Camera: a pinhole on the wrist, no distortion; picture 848 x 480 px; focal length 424.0 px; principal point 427.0 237.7 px. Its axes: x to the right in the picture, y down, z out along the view. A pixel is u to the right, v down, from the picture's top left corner.
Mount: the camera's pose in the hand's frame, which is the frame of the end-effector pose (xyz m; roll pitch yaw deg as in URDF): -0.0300 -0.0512 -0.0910 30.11 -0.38 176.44
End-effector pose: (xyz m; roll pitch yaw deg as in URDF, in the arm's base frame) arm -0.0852 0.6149 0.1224 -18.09 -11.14 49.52
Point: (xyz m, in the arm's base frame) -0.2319 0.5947 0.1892
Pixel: 562 245
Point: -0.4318 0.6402 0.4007
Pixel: 537 282
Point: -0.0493 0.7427 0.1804
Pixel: 56 192
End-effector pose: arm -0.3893 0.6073 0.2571 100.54 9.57 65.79
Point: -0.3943 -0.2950 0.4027
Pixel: outside the picture
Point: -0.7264 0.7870 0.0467
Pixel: behind the camera
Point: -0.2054 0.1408 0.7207
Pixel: 749 61
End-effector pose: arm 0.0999 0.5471 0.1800 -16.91 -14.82 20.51
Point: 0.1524 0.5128 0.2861
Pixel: outside the picture
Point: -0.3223 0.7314 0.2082
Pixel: 746 111
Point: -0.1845 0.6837 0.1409
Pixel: 747 37
